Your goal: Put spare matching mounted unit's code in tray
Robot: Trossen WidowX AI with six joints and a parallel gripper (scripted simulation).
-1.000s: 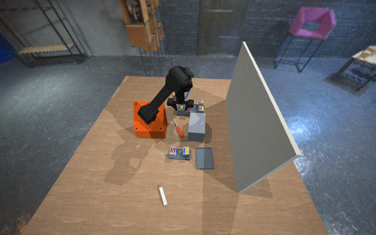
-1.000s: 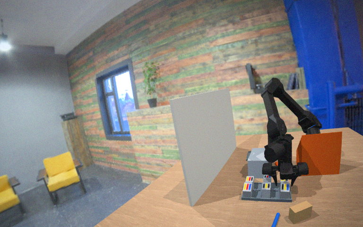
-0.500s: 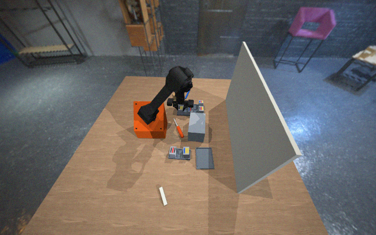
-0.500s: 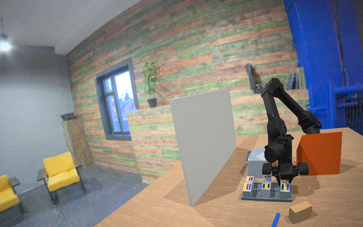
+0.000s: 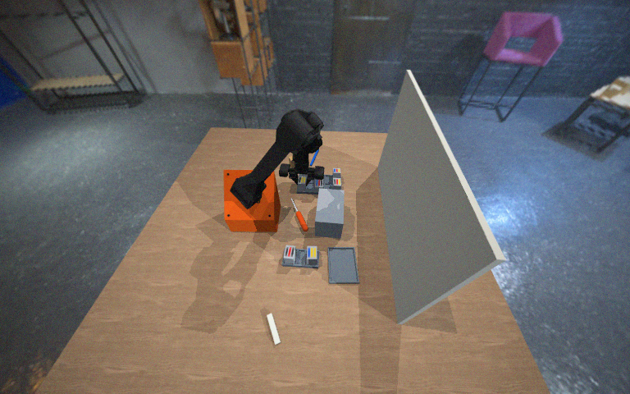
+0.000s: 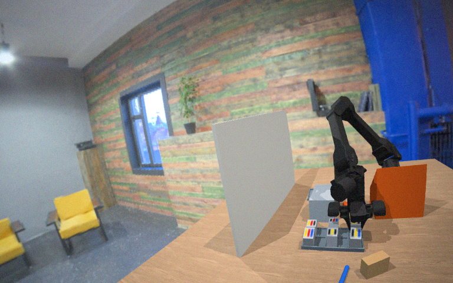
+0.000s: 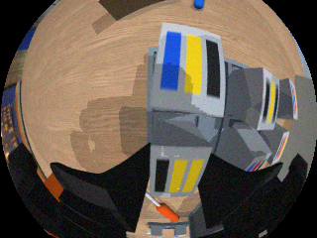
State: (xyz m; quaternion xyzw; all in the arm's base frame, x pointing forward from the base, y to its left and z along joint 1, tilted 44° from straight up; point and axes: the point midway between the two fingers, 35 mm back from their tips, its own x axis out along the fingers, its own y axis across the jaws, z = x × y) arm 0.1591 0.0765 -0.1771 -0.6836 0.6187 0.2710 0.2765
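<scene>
Now: the grey tray 340 mm to the right of my gripper tip, 190 mm ahead of it and 20 mm below it. From my gripper tip the other things lie so: grey spare (20 mm above); grey mounted unit (150 mm to the right, 130 mm ahead, 30 mm above); tan block (160 mm to the left, 50 mm behind).
</scene>
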